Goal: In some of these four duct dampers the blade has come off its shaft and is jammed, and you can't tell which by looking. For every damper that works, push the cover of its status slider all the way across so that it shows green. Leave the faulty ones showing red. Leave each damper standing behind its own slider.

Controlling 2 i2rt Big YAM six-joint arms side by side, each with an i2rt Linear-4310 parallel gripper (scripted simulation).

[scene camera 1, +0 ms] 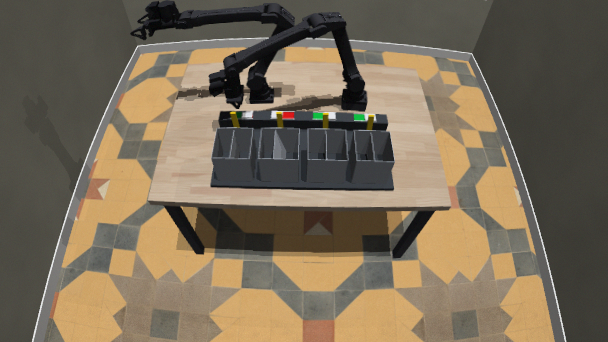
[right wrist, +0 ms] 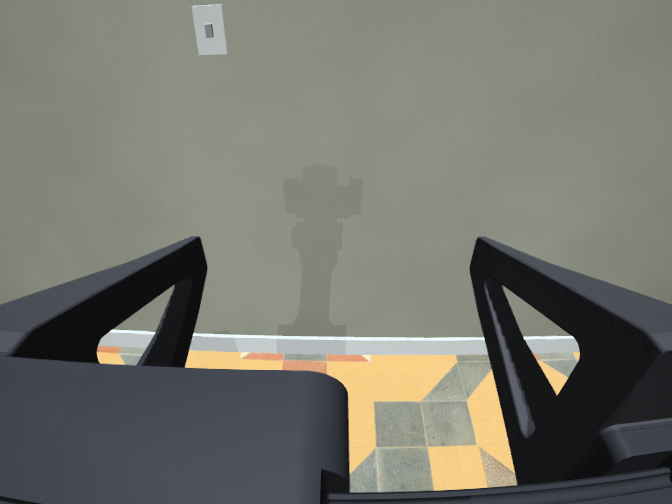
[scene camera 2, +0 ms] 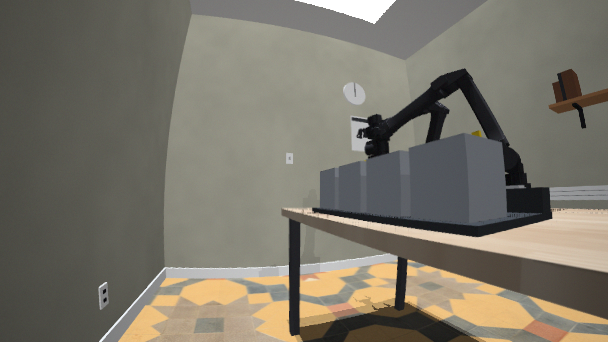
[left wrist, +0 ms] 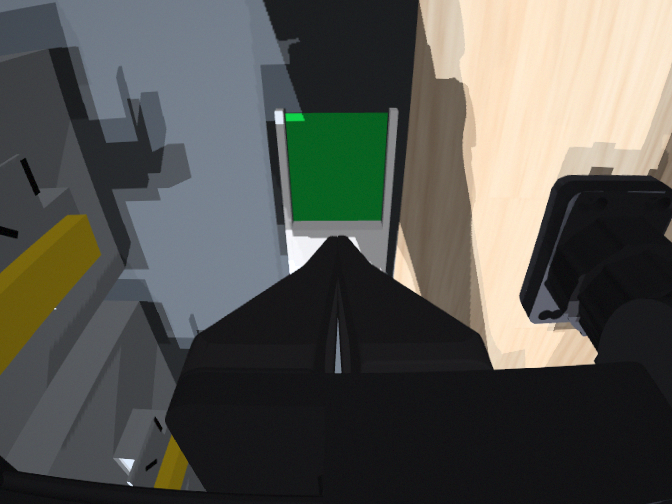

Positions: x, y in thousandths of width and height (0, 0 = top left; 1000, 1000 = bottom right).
Note:
I see my left gripper (left wrist: 502, 499), my right gripper (right wrist: 504, 501) and a damper (scene camera 2: 759, 522).

